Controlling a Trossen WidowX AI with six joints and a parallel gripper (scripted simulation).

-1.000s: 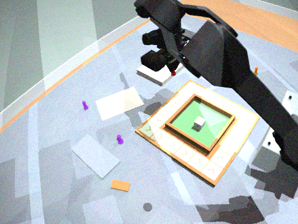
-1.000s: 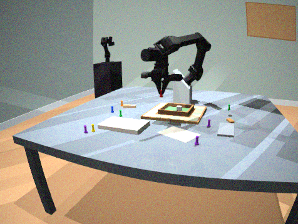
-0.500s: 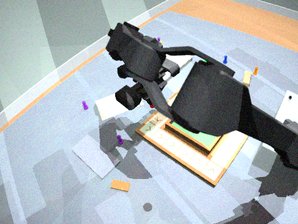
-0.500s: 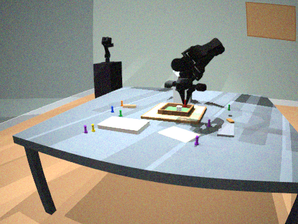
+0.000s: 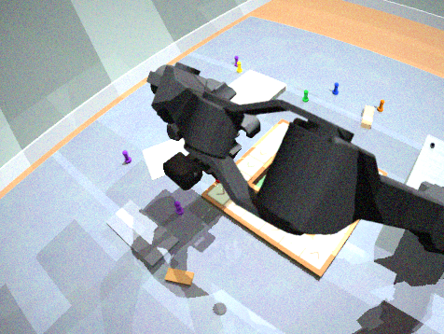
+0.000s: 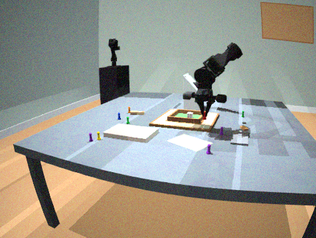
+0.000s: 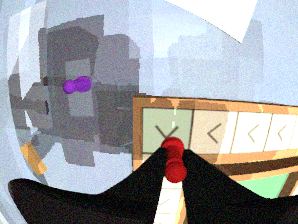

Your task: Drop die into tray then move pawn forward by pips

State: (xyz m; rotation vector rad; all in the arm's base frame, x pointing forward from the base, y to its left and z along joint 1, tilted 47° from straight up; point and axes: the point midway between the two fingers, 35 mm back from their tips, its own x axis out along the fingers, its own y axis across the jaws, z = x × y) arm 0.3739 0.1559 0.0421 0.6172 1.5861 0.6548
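Now: the red pawn right at my gripper tip. From my gripper tip the other things lie so: white paper sheet: 16 cm ahead, 2 cm to the right, 6 cm below; then white die: 11 cm behind, 10 cm to the right, 3 cm below; then green dice tray: 11 cm behind, 11 cm to the right, 5 cm below.
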